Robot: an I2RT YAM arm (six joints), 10 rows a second.
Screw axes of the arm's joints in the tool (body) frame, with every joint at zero. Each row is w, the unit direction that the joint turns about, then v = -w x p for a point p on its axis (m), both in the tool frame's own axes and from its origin. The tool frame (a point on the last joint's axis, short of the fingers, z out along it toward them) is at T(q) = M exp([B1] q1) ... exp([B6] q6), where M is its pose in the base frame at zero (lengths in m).
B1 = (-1, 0, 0, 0, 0.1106, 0)
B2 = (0, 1, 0, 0.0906, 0, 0.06)
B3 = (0, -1, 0, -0.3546, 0, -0.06)
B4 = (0, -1, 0, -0.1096, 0, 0)
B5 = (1, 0, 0, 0, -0.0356, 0)
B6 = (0, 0, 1, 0, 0, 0)
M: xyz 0.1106 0 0.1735 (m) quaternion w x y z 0.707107 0 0.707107 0
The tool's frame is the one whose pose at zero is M.
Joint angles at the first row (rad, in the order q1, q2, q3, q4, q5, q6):
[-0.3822, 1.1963, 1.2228, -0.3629, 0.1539, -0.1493]
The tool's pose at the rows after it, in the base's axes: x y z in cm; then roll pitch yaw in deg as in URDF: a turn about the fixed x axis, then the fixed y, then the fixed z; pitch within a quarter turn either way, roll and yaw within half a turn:
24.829, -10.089, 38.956, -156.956, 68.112, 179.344
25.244, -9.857, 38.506, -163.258, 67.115, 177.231
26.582, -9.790, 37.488, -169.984, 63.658, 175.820
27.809, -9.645, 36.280, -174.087, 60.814, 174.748
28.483, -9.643, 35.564, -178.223, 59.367, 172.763
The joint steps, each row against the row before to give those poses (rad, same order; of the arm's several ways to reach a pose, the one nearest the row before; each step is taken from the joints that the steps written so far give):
[0.0041, -0.0044, 0.0037, -0.0225, -0.0945, 0.0150]
[0.0047, 0.0139, 0.0029, -0.0198, -0.0682, 0.0098]
[0.0097, 0.0547, 0.0230, -0.0407, -0.0777, -0.0035]
[0.0152, 0.0468, 0.0056, -0.0153, -0.0347, 0.0029]
[0.0036, 0.0278, 0.0031, -0.0065, -0.0357, 0.0130]

